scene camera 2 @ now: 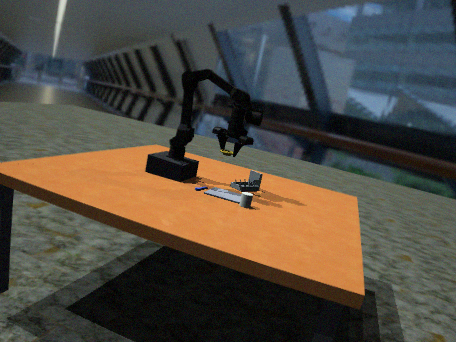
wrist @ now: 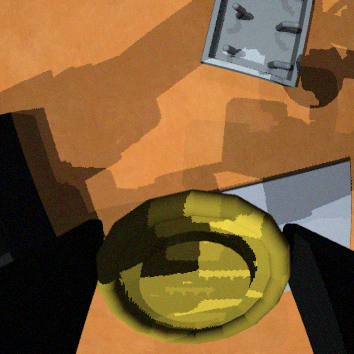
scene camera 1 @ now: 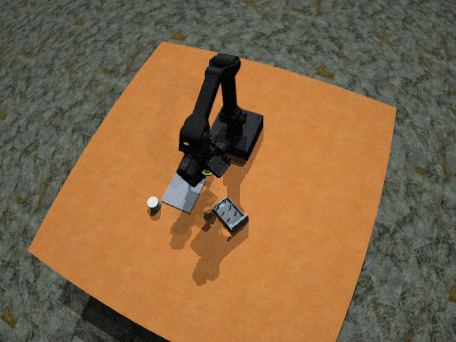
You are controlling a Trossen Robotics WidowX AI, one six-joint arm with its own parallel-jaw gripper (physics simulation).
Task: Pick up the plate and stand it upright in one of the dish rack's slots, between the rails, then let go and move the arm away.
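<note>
The yellow round plate (scene camera 1: pixel 207 173) (scene camera 2: pixel 227 152) (wrist: pixel 195 290) is held by opposite edges between the two black fingers of my gripper (scene camera 1: pixel 206 171) (scene camera 2: pixel 228 150) (wrist: pixel 194 235). Its dished face shows in the wrist view, and it looks roughly flat in scene camera 2. The gripper is shut on it, well above the table. The small grey dish rack (scene camera 1: pixel 240 223) (scene camera 2: pixel 255 179) (wrist: pixel 247 73) stands on the table, apart from the plate, with short pegs on its base and a taller panel at one end. In the wrist view part of it shows, at the top.
A flat light grey board (scene camera 1: pixel 182 196) (scene camera 2: pixel 222 194) (wrist: pixel 310 200) lies on the orange table, partly below the gripper. A white cup (scene camera 1: pixel 153 202) (scene camera 2: pixel 246 200) stands beside the board. A small blue object (scene camera 2: pixel 201 189) lies between the board and the arm's base (scene camera 2: pixel 172 166).
</note>
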